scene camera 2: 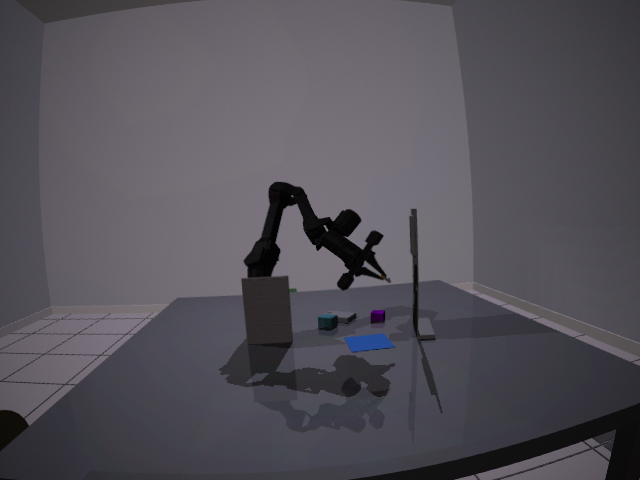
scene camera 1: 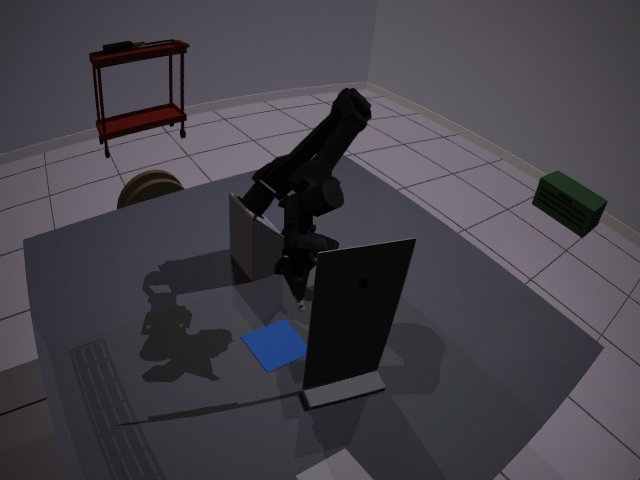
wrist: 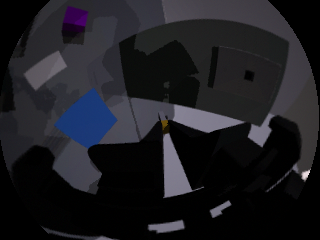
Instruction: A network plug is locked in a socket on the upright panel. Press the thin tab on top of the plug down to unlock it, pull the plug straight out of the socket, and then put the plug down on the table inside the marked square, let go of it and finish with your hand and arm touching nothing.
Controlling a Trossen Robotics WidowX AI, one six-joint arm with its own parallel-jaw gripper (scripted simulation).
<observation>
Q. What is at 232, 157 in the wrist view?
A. The gripper.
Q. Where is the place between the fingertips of the gripper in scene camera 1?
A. At 299, 300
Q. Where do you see a blue marked square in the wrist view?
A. At 88, 120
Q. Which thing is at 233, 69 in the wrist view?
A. An upright dark panel.
</observation>
